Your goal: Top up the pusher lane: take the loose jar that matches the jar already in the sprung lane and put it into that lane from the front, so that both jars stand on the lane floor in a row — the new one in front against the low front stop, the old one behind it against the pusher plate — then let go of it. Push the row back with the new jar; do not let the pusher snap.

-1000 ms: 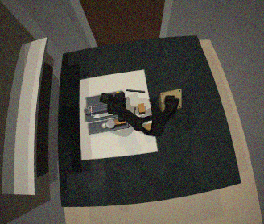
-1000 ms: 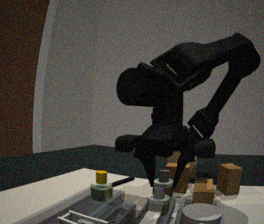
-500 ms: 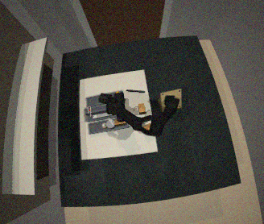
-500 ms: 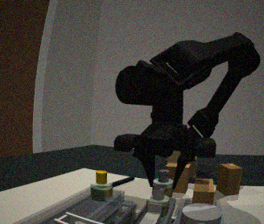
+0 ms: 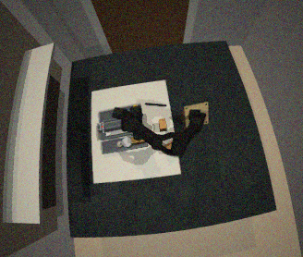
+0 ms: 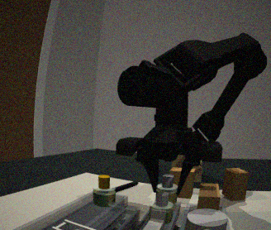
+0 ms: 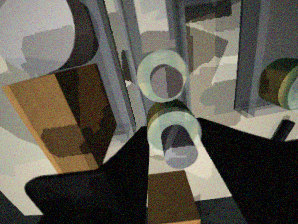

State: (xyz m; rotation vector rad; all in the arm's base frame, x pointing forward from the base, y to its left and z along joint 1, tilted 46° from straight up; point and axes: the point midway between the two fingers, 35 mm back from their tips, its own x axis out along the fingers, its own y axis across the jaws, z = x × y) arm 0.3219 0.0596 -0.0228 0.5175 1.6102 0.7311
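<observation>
Right now my gripper tip is 6 cm short of the white mat, 1 cm to the left of it and 5 cm above it. Also, from my gripper tip: grey disc: 8 cm ahead, 9 cm to the left, 2 cm below; thin black stick: 11 cm behind, 16 cm to the right, 5 cm below.
</observation>
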